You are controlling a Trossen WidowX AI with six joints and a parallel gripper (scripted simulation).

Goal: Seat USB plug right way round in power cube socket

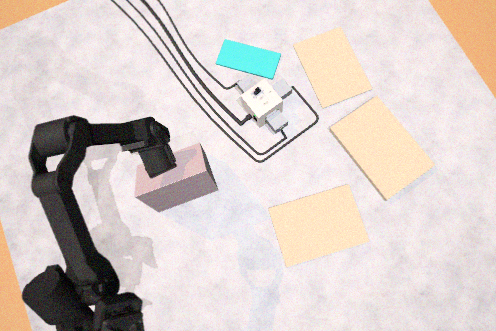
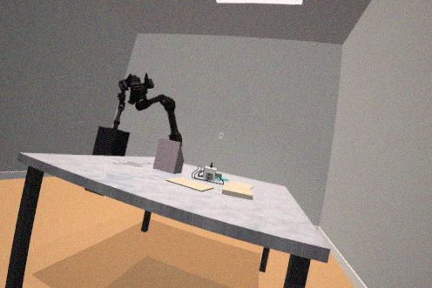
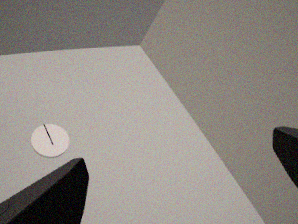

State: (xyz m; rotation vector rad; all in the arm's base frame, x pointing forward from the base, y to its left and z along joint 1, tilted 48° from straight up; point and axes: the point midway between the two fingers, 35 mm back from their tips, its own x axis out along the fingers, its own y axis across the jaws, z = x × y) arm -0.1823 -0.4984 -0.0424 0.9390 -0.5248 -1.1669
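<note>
The USB plug is 470 mm to the left of my gripper tip, 430 mm below it and 400 mm ahead of it. From my gripper tip the other things lie so: USB socket: 470 mm to the left, 450 mm below, 400 mm ahead; cyan flat piece: 600 mm to the left, 510 mm below, 440 mm ahead.
</note>
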